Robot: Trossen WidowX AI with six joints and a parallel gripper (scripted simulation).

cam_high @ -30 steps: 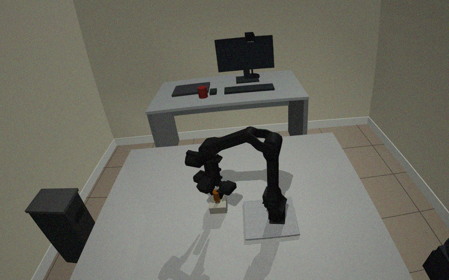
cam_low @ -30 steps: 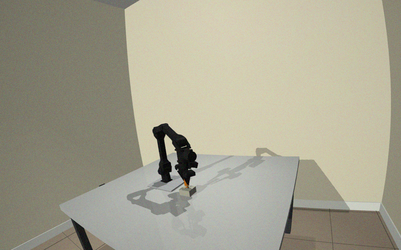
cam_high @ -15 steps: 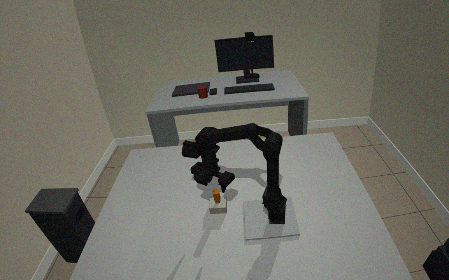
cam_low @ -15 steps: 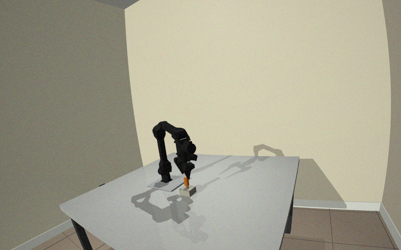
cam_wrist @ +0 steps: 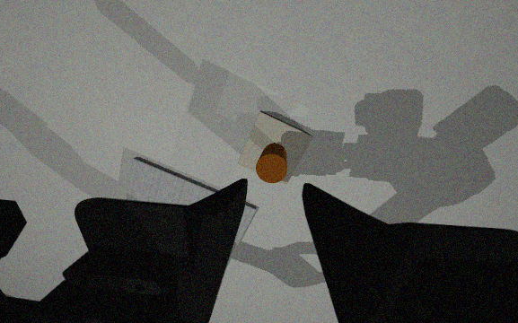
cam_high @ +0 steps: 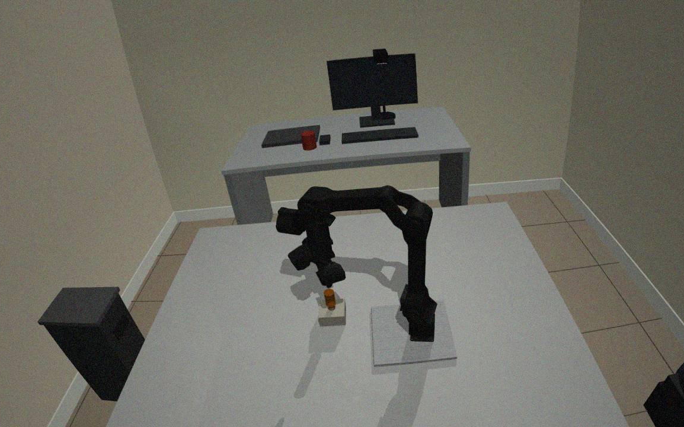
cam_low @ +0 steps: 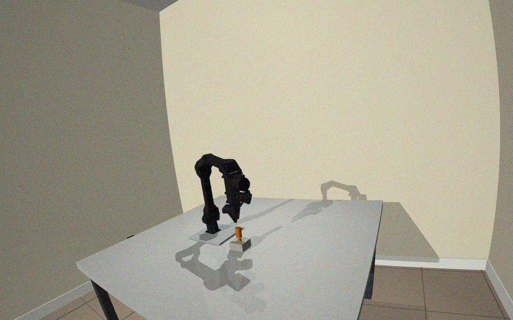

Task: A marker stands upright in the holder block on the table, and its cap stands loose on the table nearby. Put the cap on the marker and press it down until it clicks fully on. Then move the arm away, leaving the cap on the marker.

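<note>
My gripper tip is now 60 mm above the orange cap.
</note>
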